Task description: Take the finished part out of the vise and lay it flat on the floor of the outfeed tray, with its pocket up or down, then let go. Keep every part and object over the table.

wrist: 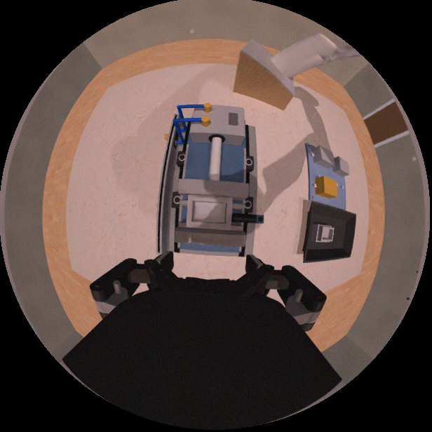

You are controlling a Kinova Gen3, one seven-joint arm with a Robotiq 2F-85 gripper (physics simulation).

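The finished part (209, 211), a grey rectangular block with its pocket facing up, sits between the jaws of the vise (213, 187) in the middle of the wrist view. I cannot tell whether both jaws touch it. My gripper (209, 261) is open and empty, its fingertips on either side of the vise's near end in the view and apart from the part. A black tray (344, 231) stands at the right, with a small grey pocketed piece (325, 233) on its floor.
A black rod (245, 218) sticks out to the right beside the part. Blue hoses (191, 119) stand at the vise's far left. A blue plate (323, 198) with an orange block (326, 187) and grey blocks adjoins the tray. A large tan-faced panel (262, 82) on a grey arm stands at the upper right.
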